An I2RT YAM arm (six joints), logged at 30 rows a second.
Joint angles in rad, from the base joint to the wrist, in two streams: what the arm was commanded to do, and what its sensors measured. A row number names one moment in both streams.
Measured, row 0:
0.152, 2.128, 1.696, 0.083, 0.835, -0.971
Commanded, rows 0 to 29:
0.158, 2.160, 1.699, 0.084, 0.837, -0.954
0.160, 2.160, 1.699, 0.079, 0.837, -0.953
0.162, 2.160, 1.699, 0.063, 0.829, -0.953
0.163, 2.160, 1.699, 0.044, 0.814, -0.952
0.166, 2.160, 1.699, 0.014, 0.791, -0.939
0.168, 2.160, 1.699, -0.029, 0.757, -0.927
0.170, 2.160, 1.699, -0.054, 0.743, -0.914
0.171, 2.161, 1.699, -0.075, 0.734, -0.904
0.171, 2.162, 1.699, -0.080, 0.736, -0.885
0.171, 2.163, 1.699, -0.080, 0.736, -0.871
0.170, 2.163, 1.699, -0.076, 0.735, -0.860
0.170, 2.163, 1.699, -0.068, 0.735, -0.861
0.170, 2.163, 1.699, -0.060, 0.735, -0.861
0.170, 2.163, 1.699, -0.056, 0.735, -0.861
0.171, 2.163, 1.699, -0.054, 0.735, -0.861
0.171, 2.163, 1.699, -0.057, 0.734, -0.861
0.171, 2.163, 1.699, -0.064, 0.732, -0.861
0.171, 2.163, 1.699, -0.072, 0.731, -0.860
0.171, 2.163, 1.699, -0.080, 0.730, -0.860
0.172, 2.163, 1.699, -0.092, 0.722, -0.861
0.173, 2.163, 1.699, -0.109, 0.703, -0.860
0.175, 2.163, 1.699, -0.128, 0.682, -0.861
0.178, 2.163, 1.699, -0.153, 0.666, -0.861
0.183, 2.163, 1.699, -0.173, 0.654, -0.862
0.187, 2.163, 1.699, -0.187, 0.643, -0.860
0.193, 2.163, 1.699, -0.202, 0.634, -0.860
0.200, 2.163, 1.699, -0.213, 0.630, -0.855
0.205, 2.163, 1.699, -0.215, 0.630, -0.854
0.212, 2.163, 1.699, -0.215, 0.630, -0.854
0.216, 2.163, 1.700, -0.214, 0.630, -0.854
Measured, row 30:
0.182, 2.135, 1.700, -0.208, 0.704, -0.870
